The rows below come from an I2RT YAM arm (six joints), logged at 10 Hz.
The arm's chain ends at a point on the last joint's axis. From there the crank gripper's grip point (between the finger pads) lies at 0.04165 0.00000 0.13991 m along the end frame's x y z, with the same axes.
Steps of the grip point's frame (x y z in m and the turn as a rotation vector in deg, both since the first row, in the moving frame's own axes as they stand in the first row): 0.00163 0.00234 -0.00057 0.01 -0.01 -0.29; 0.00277 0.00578 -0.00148 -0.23 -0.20 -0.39; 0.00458 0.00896 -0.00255 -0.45 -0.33 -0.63; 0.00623 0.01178 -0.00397 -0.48 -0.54 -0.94; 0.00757 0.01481 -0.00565 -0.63 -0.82 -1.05; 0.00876 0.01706 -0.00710 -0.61 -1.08 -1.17; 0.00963 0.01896 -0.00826 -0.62 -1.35 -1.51; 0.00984 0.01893 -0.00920 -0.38 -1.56 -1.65; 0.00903 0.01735 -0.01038 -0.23 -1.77 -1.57
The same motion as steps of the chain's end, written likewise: 0.00166 0.00258 -0.00058 0.01 -0.01 -0.29; 0.00326 0.00550 -0.00162 -0.23 -0.20 -0.39; 0.00538 0.00831 -0.00279 -0.45 -0.33 -0.63; 0.00755 0.01128 -0.00435 -0.48 -0.54 -0.94; 0.00957 0.01401 -0.00623 -0.63 -0.82 -1.05; 0.01140 0.01639 -0.00786 -0.61 -1.08 -1.17; 0.01293 0.01850 -0.00920 -0.62 -1.35 -1.51; 0.01367 0.01914 -0.01028 -0.38 -1.56 -1.65; 0.01338 0.01787 -0.01160 -0.23 -1.77 -1.57
